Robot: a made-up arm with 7 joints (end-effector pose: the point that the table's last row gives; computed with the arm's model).
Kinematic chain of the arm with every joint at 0, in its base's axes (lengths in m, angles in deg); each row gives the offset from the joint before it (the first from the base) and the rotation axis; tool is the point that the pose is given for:
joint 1: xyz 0 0 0.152 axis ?
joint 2: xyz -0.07 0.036 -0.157 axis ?
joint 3: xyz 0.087 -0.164 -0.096 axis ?
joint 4: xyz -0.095 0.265 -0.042 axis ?
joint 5: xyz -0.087 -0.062 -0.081 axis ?
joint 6: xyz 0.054 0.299 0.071 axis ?
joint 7: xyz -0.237 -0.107 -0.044 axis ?
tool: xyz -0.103 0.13 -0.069
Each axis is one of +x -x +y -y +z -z.
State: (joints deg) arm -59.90 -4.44 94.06 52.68 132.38 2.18 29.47
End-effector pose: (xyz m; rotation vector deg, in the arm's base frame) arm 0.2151 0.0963 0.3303 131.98 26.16 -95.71
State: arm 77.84 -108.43 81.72 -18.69 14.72 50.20 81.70
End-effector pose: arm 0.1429 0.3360 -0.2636 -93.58 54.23 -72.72
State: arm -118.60 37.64 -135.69 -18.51 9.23 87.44 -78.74
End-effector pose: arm 0.3337 -0.0540 0.5374 26.65 -102.16 -51.61
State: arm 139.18 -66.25 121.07 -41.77 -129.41 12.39 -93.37
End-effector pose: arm 0.3526 -0.1267 0.5422 111.53 104.60 35.28
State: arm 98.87 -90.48 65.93 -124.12 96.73 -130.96 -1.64
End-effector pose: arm 0.0716 0.1534 0.0657 63.04 -33.64 -104.25
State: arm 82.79 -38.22 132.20 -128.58 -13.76 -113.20 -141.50
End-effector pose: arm 0.4938 -0.0566 0.2122 146.24 -32.58 -73.22
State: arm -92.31 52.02 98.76 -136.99 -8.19 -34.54 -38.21
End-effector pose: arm -0.3566 0.7617 0.1459 -62.73 65.66 -53.87
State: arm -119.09 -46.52 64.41 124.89 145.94 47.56 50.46
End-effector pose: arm 0.2034 -0.3156 0.4392 -129.97 -73.41 29.07
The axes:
joint 1: -x
joint 2: +y
joint 3: -y
joint 4: +x
joint 5: -z
joint 6: +x
joint 7: -y

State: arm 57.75 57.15 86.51 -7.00 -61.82 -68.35 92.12
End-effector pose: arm -0.3834 -0.4583 -0.1962 42.88 56.52 -163.60
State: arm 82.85 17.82 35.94 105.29 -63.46 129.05 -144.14
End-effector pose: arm -0.4076 -0.4947 -0.1074 15.96 -45.69 -114.97
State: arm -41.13 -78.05 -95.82 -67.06 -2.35 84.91 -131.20
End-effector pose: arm -0.3526 0.2604 0.1808 25.91 135.99 73.66
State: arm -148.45 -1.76 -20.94 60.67 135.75 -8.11 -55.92
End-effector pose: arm 0.2220 0.1457 0.5893 -8.60 -118.43 -60.11
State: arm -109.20 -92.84 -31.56 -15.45 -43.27 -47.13 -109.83
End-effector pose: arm -0.2323 0.5000 0.5414 49.54 63.06 -8.91
